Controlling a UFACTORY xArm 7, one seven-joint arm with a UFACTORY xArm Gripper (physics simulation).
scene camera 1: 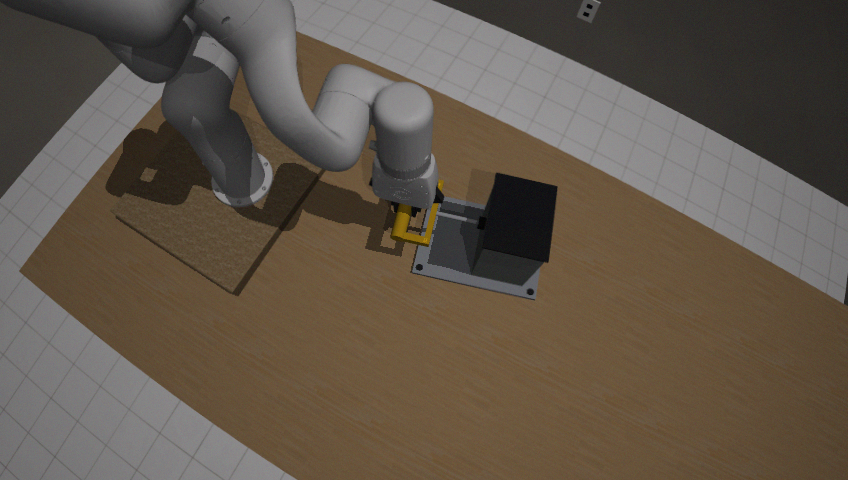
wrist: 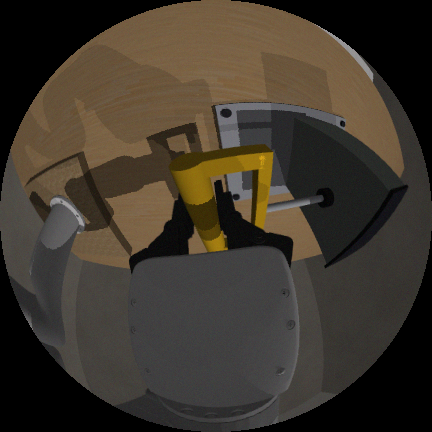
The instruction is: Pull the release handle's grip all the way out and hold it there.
Labels:
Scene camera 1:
my gripper: 407, 207
grey base plate: 450, 255
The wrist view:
my gripper: 202, 193
grey base plate: 241, 123

